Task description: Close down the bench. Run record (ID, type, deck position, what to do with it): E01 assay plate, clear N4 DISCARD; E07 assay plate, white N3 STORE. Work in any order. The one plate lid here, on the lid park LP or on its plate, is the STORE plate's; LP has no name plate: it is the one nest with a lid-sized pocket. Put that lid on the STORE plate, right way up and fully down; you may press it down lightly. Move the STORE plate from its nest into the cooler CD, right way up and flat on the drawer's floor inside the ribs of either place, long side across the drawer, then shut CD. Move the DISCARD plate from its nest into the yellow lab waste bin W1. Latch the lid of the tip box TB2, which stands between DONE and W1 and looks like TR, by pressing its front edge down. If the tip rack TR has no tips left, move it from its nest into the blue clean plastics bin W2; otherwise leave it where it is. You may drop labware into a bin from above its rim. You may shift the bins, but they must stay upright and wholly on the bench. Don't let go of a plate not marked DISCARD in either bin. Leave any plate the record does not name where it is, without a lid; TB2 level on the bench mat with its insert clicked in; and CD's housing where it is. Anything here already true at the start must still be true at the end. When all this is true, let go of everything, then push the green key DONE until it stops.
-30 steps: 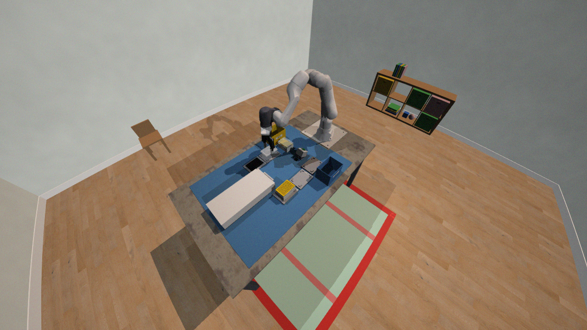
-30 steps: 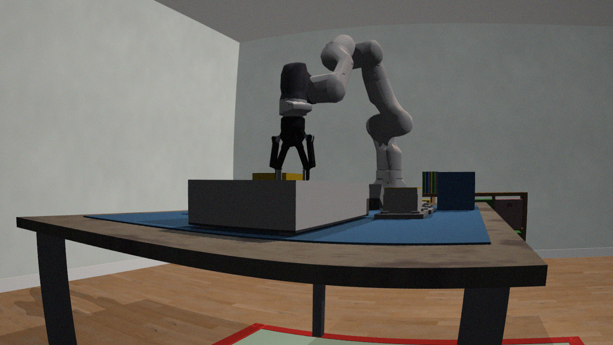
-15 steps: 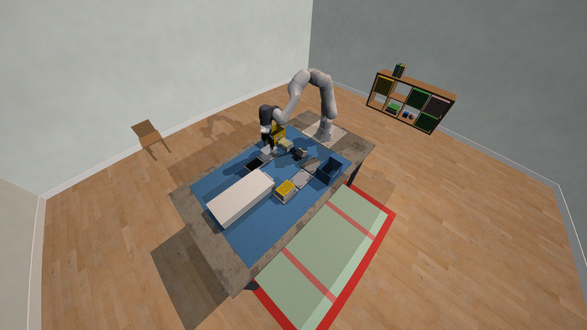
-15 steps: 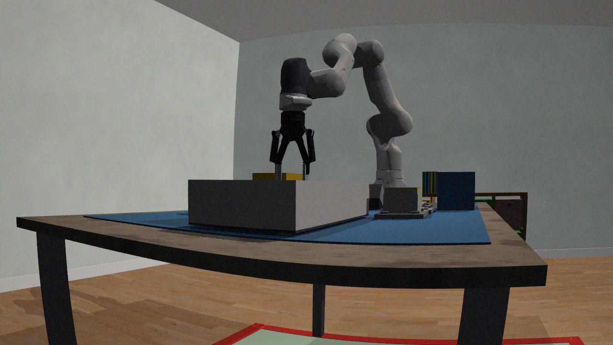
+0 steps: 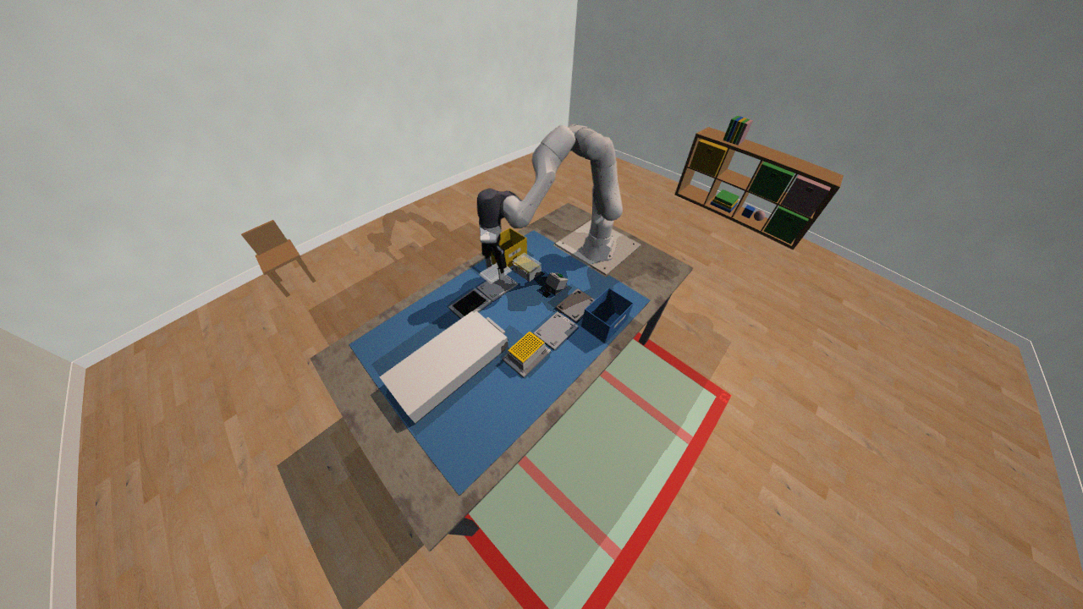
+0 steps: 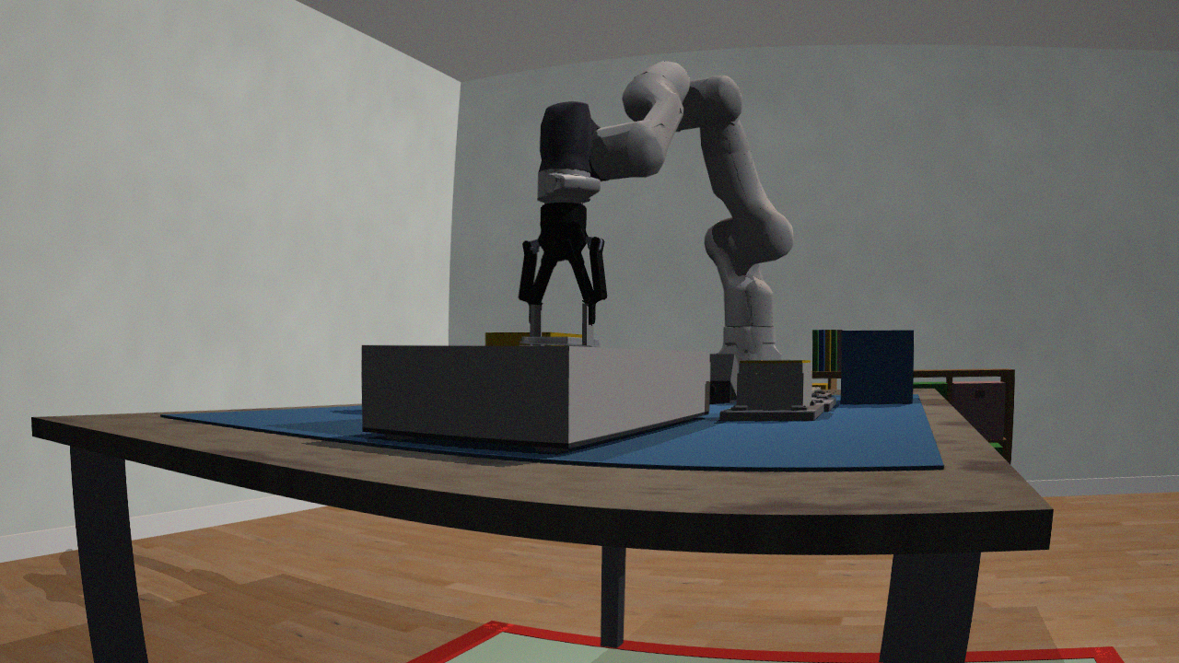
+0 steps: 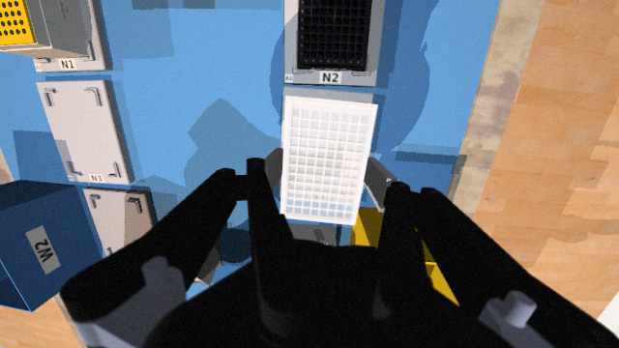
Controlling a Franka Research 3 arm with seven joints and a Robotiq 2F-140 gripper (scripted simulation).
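The nest N4 is 12 cm below my hand. From my hand the other things lie so: clear plate: 2 cm below; yellow insert: 17 cm behind, 6 cm to the left, 7 cm below; TB2 lid: 17 cm behind, 6 cm to the left, 6 cm below.
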